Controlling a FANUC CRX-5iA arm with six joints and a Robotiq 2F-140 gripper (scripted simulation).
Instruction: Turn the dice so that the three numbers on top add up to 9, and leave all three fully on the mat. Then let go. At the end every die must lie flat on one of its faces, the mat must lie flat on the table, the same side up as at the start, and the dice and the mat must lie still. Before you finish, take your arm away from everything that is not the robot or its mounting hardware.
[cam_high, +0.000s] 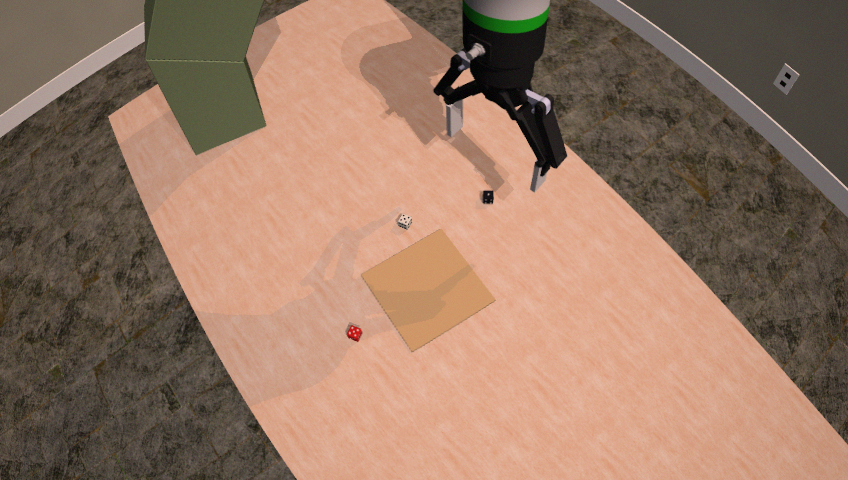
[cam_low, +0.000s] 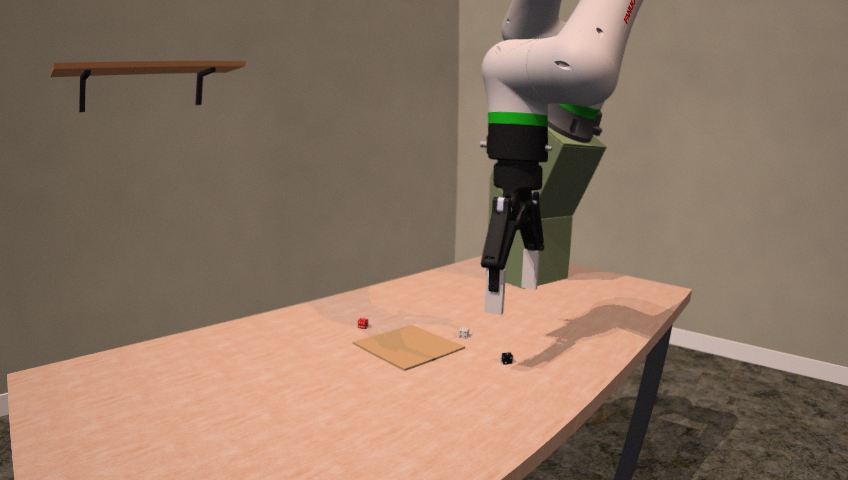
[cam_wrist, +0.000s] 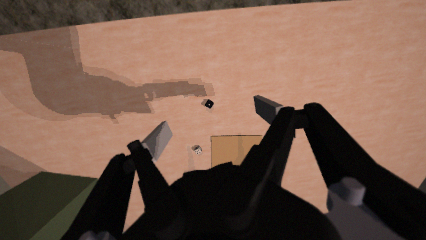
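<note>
Now: the black die 110 mm below my hand. The rest, counted from my hand: tan square mat: 70 mm ahead, 160 mm to the right, 120 mm below; then white die: 40 mm behind, 130 mm to the right, 110 mm below; then red die: 70 mm ahead, 290 mm to the right, 110 mm below.
</note>
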